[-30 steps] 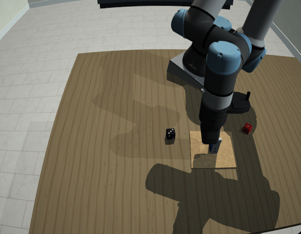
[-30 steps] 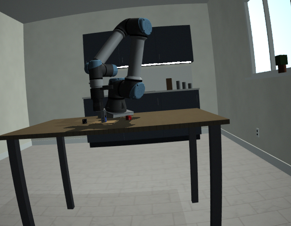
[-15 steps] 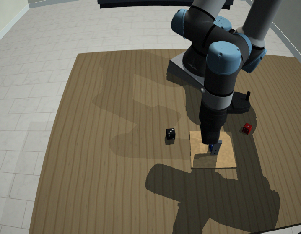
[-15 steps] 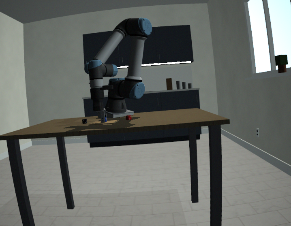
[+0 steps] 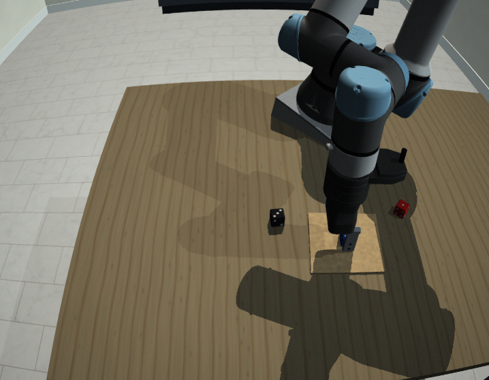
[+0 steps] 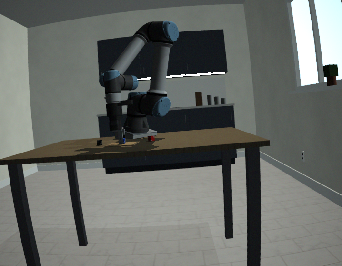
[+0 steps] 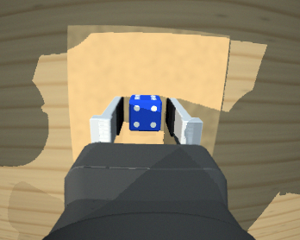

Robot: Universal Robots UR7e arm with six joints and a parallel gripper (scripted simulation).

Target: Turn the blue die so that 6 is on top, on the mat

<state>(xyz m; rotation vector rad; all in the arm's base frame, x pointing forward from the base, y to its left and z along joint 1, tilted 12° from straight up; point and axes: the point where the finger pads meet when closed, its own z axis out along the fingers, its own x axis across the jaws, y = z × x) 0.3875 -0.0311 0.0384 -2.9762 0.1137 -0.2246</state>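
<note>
My gripper is now 1 cm above the blue die. Round my hand: black die: 6 cm behind, 13 cm to the right, 1 cm below; then red die: 6 cm behind, 13 cm to the left, 1 cm below; then tan mat: 2 cm below.
</note>
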